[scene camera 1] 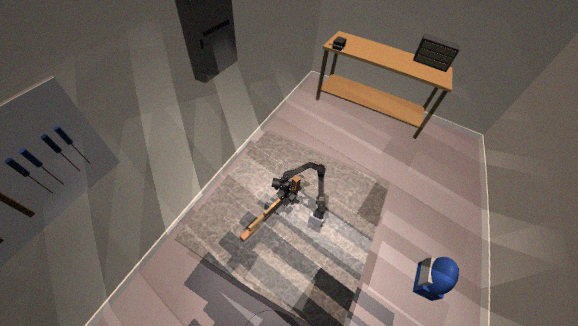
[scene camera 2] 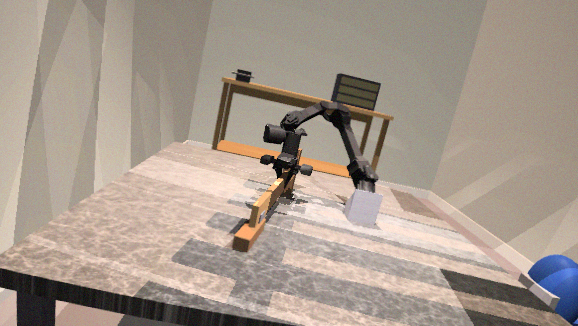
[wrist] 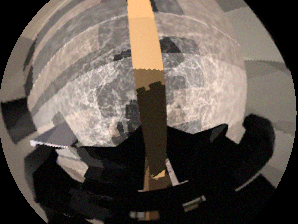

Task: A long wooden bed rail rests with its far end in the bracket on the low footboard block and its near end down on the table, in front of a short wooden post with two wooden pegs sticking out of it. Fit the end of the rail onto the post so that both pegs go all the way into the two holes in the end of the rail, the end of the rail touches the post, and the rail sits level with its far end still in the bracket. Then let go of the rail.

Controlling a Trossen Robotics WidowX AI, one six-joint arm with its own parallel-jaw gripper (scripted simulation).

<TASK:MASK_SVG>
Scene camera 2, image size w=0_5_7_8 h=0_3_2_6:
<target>gripper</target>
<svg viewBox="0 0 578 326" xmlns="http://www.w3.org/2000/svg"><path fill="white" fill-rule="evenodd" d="M283 145L277 159L274 159L272 155L265 154L261 157L260 163L264 165L272 163L272 169L276 171L277 179L282 175L283 169L288 170L290 168L291 170L288 172L284 184L285 188L293 175L297 175L300 171L301 174L310 176L313 167L307 164L297 165L298 158L296 157L299 148Z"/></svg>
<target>wooden rail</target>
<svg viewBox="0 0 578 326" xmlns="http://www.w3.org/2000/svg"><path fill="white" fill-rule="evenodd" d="M287 171L253 204L249 227L255 228L258 225L262 212L265 210L265 216L285 190L284 184L288 176Z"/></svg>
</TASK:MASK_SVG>
